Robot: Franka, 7 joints.
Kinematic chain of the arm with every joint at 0, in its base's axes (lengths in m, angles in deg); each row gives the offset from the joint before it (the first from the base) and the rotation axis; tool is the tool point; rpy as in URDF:
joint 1: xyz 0 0 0.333 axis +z
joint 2: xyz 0 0 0 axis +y
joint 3: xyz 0 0 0.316 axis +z
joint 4: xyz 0.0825 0 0 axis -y
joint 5: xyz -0.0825 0 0.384 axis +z
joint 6: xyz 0 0 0 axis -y
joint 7: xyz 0.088 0 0 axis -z
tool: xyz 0 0 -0.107 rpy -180 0 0
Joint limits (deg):
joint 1: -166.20..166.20
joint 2: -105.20..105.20
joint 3: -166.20..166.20
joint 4: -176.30..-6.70
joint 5: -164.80..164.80
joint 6: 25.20..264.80
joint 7: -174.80..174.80
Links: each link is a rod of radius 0.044 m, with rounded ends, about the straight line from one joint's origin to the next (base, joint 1, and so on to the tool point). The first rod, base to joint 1, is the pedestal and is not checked.
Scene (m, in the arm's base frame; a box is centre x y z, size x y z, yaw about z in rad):
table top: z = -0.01
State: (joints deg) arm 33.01 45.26 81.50 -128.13 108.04 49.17 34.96
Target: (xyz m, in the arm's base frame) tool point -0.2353 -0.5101 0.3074
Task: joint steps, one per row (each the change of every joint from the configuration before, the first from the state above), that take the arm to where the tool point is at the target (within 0.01 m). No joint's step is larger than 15 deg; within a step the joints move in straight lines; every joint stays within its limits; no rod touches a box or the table.
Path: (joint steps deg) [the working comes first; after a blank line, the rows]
Joints at the target: 86.72 -25.55 143.11 -121.59 109.52 67.01 34.96
Straight joint move there: clear.

1: 10.74 -14.16 12.32 1.31 0.30 3.57 0.00
2: 10.74 -14.17 12.32 1.31 0.29 3.57 0.00
3: 10.74 -14.16 12.32 1.30 0.30 3.57 0.00
4: 10.75 -14.16 12.33 1.31 0.30 3.57 0.00
5: 10.74 -14.16 12.32 1.31 0.29 3.56 0.00

